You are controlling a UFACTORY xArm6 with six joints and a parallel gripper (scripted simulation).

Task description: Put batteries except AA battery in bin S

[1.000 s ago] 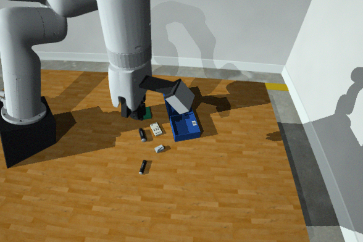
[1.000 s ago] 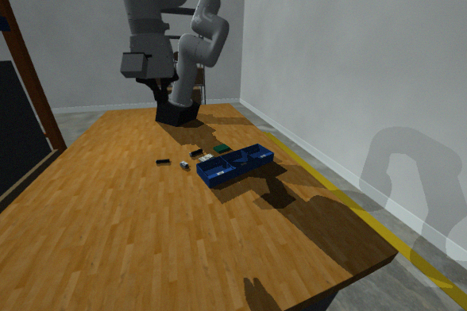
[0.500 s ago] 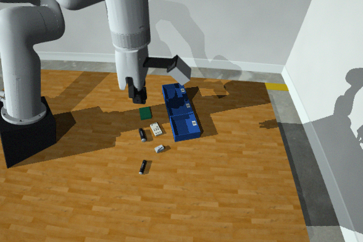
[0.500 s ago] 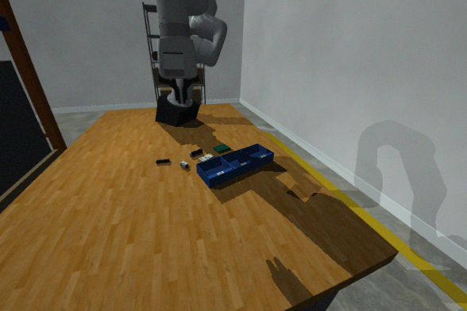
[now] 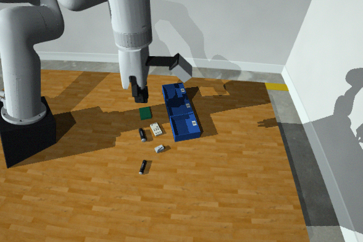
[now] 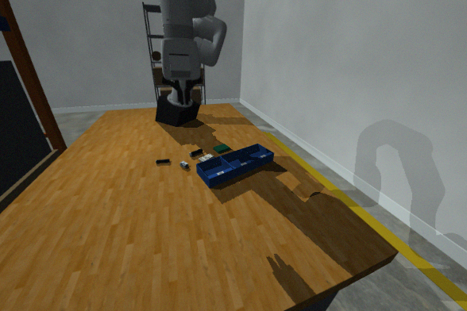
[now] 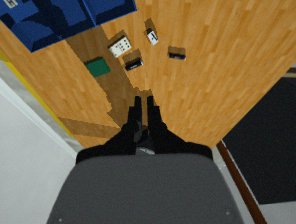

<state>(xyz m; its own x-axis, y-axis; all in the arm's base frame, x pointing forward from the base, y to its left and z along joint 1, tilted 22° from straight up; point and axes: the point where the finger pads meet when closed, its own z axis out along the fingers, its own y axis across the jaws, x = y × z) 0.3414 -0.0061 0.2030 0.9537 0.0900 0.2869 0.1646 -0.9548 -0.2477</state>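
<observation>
Right now my hand is 7 cm short of the long blue bin, 16 cm to the right of it and 20 cm above it. The rest, counted from my hand: grey-white block (4 cm ahead, 1 cm to the right, 21 cm below); white domino (1 cm ahead, 6 cm to the left, 21 cm below); green block (5 cm behind, 12 cm to the left, 21 cm below).
</observation>
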